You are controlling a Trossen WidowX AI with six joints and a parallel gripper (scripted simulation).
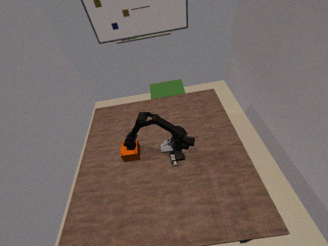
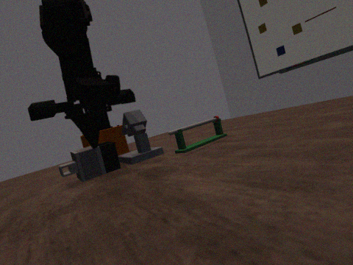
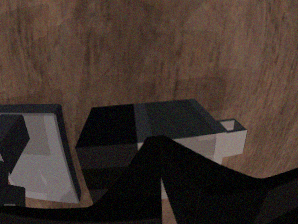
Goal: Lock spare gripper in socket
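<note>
The spare gripper is 30 mm below my gripper tip, 20 mm to the right of it and 20 mm behind it. The rest, counted from my gripper tip: grey mount 100 mm to the left, 60 mm behind; green rack 220 mm to the left, 30 mm below, 20 mm ahead.
</note>
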